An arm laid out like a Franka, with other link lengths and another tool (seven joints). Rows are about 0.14 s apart.
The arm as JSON. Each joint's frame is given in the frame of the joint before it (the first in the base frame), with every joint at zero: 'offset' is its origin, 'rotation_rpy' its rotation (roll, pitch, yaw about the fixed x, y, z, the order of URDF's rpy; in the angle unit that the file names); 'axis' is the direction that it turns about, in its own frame. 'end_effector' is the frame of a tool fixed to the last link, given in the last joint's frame.
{
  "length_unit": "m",
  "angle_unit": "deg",
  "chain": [
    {
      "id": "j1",
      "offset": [
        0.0,
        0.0,
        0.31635
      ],
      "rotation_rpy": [
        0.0,
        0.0,
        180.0
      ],
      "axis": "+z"
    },
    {
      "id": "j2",
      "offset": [
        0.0,
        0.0,
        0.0
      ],
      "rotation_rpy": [
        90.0,
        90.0,
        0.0
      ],
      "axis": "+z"
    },
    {
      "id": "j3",
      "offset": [
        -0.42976,
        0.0,
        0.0
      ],
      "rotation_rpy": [
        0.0,
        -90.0,
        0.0
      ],
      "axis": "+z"
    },
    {
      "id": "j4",
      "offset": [
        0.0,
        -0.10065,
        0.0
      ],
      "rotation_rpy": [
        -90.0,
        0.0,
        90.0
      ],
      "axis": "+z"
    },
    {
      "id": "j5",
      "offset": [
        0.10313,
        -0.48,
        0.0
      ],
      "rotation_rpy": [
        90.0,
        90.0,
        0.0
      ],
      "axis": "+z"
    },
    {
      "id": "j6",
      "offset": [
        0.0,
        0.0,
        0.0
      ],
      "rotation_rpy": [
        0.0,
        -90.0,
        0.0
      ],
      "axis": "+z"
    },
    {
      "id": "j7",
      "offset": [
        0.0,
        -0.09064,
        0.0
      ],
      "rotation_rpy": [
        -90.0,
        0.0,
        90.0
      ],
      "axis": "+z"
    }
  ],
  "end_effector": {
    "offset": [
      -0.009,
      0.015,
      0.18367
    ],
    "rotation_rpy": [
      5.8,
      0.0,
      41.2
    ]
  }
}
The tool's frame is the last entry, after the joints.
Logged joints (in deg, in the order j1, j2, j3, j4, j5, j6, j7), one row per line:
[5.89 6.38 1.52 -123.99 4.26 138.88 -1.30]
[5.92 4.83 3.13 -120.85 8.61 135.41 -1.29]
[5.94 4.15 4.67 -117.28 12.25 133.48 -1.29]
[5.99 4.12 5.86 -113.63 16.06 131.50 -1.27]
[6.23 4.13 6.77 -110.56 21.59 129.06 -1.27]
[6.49 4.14 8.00 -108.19 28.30 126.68 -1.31]
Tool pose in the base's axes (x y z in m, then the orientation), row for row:
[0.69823 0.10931 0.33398 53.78 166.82 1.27]
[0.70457 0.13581 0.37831 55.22 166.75 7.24]
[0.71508 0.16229 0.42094 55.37 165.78 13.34]
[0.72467 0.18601 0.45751 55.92 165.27 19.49]
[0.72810 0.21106 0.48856 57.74 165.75 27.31]
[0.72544 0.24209 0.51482 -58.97 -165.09 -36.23]
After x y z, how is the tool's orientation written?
As a rotation vector, in degrees.
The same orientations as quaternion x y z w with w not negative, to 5 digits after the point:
[0.30656 0.95093 0.00724 0.04118]
[0.31389 0.94786 0.04115 0.03660]
[0.31561 0.94495 0.07604 0.04109]
[0.31829 0.94068 0.11093 0.03874]
[0.32499 0.93291 0.15371 0.02067]
[-0.32941 -0.92220 -0.20238 0.00863]

